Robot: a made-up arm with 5 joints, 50 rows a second.
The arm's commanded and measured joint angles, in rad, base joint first. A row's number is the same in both.
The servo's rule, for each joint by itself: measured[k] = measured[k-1] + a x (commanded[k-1-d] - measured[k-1]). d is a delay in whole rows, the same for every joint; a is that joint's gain. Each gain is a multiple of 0.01, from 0.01 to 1. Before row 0 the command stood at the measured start. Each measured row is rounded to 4 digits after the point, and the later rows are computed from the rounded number. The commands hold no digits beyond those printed.
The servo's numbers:
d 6
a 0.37 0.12 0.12 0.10 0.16
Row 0, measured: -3.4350 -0.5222 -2.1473 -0.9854 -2.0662
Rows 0 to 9, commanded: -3.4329 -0.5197 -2.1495 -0.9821 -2.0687; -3.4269 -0.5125 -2.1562 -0.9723 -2.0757; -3.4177 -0.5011 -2.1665 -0.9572 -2.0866; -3.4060 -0.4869 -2.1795 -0.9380 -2.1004; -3.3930 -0.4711 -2.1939 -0.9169 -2.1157; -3.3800 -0.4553 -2.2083 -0.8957 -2.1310; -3.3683 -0.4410 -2.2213 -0.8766 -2.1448; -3.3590 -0.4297 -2.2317 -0.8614 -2.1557; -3.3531 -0.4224 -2.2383 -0.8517 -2.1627; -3.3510 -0.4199 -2.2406 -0.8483 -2.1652
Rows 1 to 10, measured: -3.4350 -0.5222 -2.1473 -0.9854 -2.0662; -3.4350 -0.5222 -2.1473 -0.9854 -2.0662; -3.4350 -0.5222 -2.1473 -0.9854 -2.0662; -3.4350 -0.5222 -2.1473 -0.9854 -2.0662; -3.4350 -0.5222 -2.1473 -0.9854 -2.0662; -3.4350 -0.5222 -2.1473 -0.9854 -2.0662; -3.4342 -0.5219 -2.1476 -0.9851 -2.0666; -3.4315 -0.5208 -2.1486 -0.9838 -2.0681; -3.4264 -0.5184 -2.1507 -0.9811 -2.0711; -3.4189 -0.5146 -2.1542 -0.9768 -2.0758
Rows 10 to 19, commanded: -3.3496 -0.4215 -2.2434 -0.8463 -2.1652; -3.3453 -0.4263 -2.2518 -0.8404 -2.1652; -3.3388 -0.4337 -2.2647 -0.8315 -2.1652; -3.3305 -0.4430 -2.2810 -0.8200 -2.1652; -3.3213 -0.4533 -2.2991 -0.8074 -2.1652; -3.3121 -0.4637 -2.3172 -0.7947 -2.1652; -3.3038 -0.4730 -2.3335 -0.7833 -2.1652; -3.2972 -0.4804 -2.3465 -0.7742 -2.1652; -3.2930 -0.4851 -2.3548 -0.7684 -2.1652; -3.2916 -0.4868 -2.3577 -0.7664 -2.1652
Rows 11 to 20, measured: -3.4093 -0.5094 -2.1590 -0.9708 -2.0822; -3.3985 -0.5029 -2.1649 -0.9633 -2.0900; -3.3873 -0.4955 -2.1717 -0.9546 -2.0988; -3.3768 -0.4876 -2.1789 -0.9453 -2.1079; -3.3680 -0.4798 -2.1860 -0.9359 -2.1167; -3.3617 -0.4726 -2.1926 -0.9271 -2.1245; -3.3572 -0.4665 -2.1987 -0.9190 -2.1310; -3.3528 -0.4617 -2.2051 -0.9111 -2.1365; -3.3476 -0.4583 -2.2123 -0.9031 -2.1411; -3.3413 -0.4565 -2.2205 -0.8948 -2.1450
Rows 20 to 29, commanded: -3.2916 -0.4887 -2.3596 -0.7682 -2.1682; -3.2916 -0.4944 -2.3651 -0.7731 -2.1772; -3.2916 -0.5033 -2.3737 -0.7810 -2.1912; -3.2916 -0.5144 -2.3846 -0.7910 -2.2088; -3.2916 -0.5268 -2.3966 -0.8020 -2.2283; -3.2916 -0.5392 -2.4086 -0.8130 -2.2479; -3.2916 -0.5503 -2.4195 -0.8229 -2.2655; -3.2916 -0.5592 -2.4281 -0.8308 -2.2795; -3.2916 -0.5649 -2.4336 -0.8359 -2.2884; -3.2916 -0.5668 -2.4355 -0.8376 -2.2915
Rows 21 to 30, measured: -3.3339 -0.4561 -2.2299 -0.8861 -2.1482; -3.3258 -0.4570 -2.2404 -0.8770 -2.1509; -3.3177 -0.4589 -2.2516 -0.8676 -2.1532; -3.3101 -0.4615 -2.2630 -0.8583 -2.1551; -3.3038 -0.4643 -2.2740 -0.8493 -2.1567; -3.2993 -0.4670 -2.2840 -0.8410 -2.1581; -3.2965 -0.4696 -2.2931 -0.8337 -2.1597; -3.2947 -0.4726 -2.3017 -0.8276 -2.1625; -3.2936 -0.4763 -2.3103 -0.8229 -2.1671; -3.2929 -0.4809 -2.3192 -0.8197 -2.1738
